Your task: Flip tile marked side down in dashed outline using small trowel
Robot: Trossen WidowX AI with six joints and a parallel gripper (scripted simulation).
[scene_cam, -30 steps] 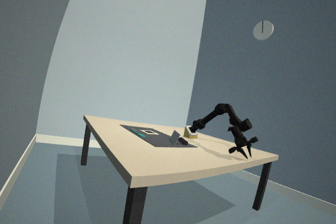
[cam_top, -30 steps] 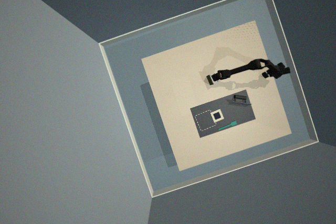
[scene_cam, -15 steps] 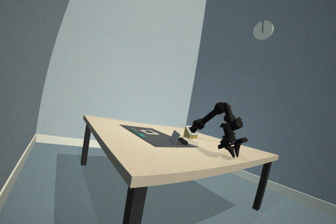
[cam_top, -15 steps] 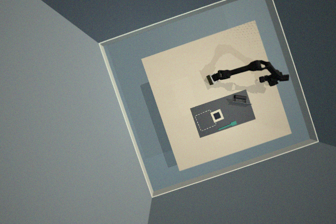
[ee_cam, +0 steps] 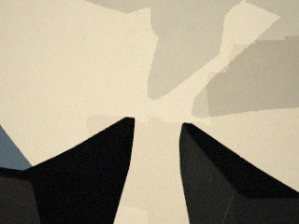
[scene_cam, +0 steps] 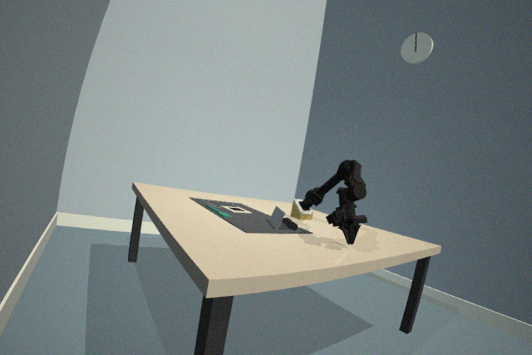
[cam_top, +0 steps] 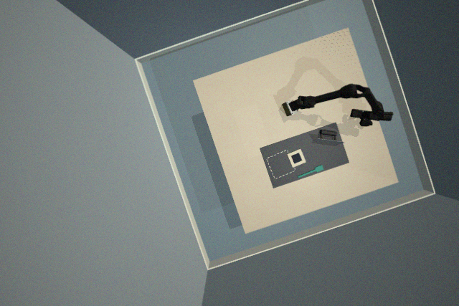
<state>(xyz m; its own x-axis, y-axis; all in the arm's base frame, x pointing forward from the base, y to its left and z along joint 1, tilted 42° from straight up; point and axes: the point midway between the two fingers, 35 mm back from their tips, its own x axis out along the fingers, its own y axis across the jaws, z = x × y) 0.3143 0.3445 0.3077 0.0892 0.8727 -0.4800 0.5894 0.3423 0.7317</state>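
Now: the small trowel 30 cm to the right of my gripper tip, 4 cm ahead of it and 2 cm above it. Round my gripper tip: dark mat 54 cm to the right, 8 cm ahead, 3 cm below; then tile 61 cm to the right, 7 cm ahead, 1 cm below; then thin teal tool 54 cm to the right, 22 cm ahead, 1 cm below.
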